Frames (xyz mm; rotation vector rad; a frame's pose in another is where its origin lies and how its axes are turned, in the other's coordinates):
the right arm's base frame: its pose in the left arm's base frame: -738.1 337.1 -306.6 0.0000 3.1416 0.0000
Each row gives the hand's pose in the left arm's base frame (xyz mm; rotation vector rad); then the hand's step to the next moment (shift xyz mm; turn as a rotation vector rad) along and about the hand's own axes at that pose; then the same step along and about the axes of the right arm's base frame.
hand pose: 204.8 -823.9 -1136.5 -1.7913 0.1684 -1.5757
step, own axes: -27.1 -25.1 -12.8 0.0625 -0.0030 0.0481
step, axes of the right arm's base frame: 27.0 27.3 7.3 -0.0573 -0.0109 -0.0531
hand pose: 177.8 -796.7 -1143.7 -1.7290 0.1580 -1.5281
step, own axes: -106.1 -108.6 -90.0 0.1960 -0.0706 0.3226
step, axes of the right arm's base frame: 150.3 90.5 19.4 -0.3060 0.0883 -0.2146
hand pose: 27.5 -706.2 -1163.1 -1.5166 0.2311 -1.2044
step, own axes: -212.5 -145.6 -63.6 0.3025 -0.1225 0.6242
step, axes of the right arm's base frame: 211.3 160.3 6.4 -0.5633 0.2196 -0.3615
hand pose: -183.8 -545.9 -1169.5 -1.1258 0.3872 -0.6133
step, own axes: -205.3 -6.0 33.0 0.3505 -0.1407 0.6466
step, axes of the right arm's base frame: 141.4 151.8 -15.3 -0.6087 0.1999 -0.3877
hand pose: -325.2 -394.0 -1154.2 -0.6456 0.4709 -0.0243
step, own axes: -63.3 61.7 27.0 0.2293 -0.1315 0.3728
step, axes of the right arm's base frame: 52.6 75.5 -9.0 -0.3814 0.0703 -0.2417
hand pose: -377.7 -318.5 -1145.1 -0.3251 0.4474 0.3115
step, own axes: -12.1 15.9 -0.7 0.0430 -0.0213 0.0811
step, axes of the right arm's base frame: 16.4 11.4 -1.3 -0.0744 0.0204 -0.0541
